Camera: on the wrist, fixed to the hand. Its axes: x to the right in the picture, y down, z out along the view.
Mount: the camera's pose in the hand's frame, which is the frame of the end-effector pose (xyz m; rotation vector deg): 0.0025 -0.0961 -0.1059 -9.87 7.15 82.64
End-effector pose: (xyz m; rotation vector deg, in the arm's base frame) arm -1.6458 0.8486 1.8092 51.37 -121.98 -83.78
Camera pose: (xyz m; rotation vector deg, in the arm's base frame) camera -1.5526 0.7525 1.7590 -33.57 -98.07 -40.30
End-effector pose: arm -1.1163 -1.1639 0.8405 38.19 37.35 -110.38
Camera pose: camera -1.1856 -1.0549 0.7792 46.15 12.97 -28.14
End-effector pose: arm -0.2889 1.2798 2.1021 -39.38 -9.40 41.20
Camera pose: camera -0.1954 1.1737 2.0809 -55.82 26.20 117.01
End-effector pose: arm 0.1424 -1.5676 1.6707 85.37 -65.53 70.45
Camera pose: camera 0.2161 -1.4455 1.6814 14.01 -129.32 112.27
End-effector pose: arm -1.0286 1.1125 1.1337 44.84 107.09 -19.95
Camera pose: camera -1.1675 1.1013 1.1657 101.97 57.30 43.97
